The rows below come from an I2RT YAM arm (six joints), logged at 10 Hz.
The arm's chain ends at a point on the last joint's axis. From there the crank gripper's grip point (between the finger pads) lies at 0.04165 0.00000 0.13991 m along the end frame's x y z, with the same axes.
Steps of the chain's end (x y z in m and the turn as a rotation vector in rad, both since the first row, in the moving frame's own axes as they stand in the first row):
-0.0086 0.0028 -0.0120 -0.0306 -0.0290 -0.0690
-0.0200 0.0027 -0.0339 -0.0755 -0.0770 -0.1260
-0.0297 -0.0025 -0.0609 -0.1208 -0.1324 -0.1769
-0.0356 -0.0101 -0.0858 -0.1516 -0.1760 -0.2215
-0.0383 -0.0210 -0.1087 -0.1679 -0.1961 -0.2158
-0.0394 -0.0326 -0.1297 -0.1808 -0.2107 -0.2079
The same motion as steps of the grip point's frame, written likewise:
-0.0126 0.0044 -0.0109 -0.0306 -0.0290 -0.0690
-0.0305 0.0088 -0.0313 -0.0755 -0.0770 -0.1260
-0.0476 0.0089 -0.0572 -0.1208 -0.1324 -0.1769
-0.0591 0.0049 -0.0816 -0.1516 -0.1760 -0.2215
-0.0645 -0.0032 -0.1046 -0.1679 -0.1961 -0.2158
-0.0675 -0.0125 -0.1257 -0.1808 -0.2107 -0.2079

